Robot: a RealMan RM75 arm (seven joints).
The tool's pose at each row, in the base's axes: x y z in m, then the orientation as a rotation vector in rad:
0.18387, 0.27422, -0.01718, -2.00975, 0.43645, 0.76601
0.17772, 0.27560, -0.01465, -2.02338, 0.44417, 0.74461
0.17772, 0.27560, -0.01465, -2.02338, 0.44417, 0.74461
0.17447, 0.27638, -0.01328, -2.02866, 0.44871, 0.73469
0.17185, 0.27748, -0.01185, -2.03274, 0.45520, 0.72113
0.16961, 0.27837, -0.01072, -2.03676, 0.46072, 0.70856
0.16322, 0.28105, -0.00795, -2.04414, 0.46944, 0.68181
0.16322, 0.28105, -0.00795, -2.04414, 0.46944, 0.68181
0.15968, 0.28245, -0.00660, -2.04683, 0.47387, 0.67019
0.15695, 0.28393, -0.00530, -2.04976, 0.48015, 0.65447
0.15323, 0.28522, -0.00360, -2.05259, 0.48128, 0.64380
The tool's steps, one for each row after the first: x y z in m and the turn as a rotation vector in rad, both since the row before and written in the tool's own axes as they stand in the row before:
-0.00627, 0.00119, 0.00231, -0.00389, 0.02125, -0.00329
0.00000, 0.00000, 0.00000, 0.00000, 0.00000, 0.00000
-0.00337, 0.00057, 0.00118, -0.00081, 0.00985, -0.00087
-0.00295, 0.00000, 0.00119, 0.00171, 0.01245, -0.00112
-0.00247, 0.00008, 0.00098, 0.00125, 0.01144, -0.00136
-0.00680, 0.00045, 0.00304, 0.00323, 0.02277, -0.00502
0.00000, 0.00000, 0.00000, 0.00000, 0.00000, 0.00000
-0.00368, 0.00040, 0.00161, 0.00186, 0.00998, -0.00171
-0.00304, -0.00007, 0.00143, 0.00313, 0.01339, -0.00211
-0.00407, 0.00032, 0.00131, 0.00104, 0.00815, -0.00364

